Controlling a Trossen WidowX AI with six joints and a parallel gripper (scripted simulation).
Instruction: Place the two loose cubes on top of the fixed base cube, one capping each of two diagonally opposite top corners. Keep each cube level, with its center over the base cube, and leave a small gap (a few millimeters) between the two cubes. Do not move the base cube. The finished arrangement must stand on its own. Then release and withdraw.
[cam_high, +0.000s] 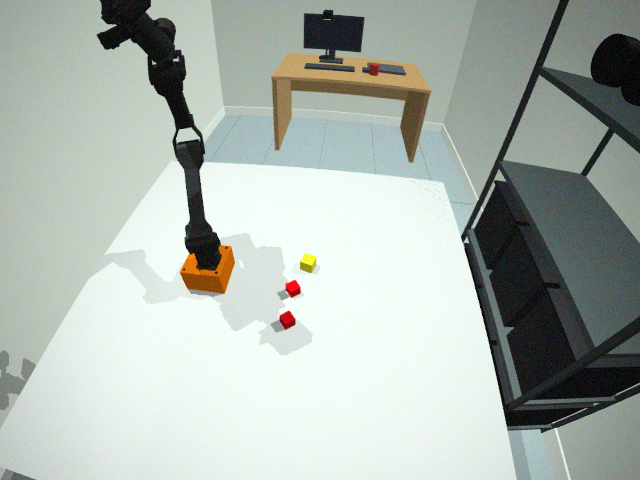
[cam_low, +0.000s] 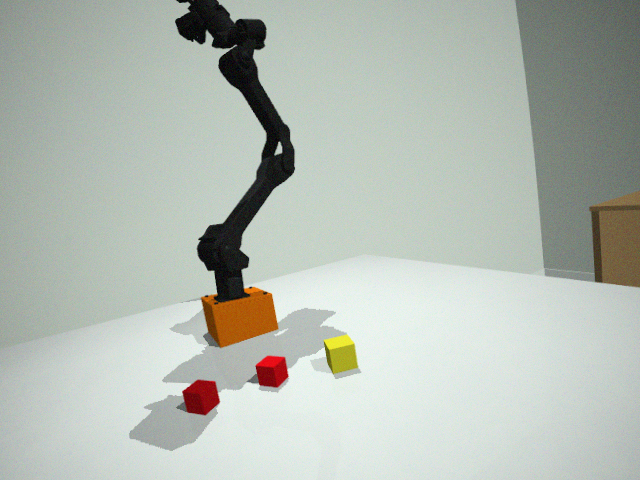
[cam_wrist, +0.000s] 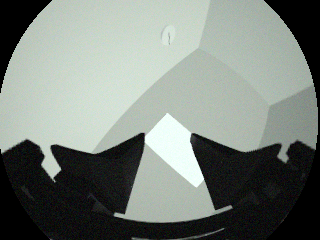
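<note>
My gripper tip is 410 mm short of the yellow base cube, 40 mm to the right of it and 790 mm above it.
</note>
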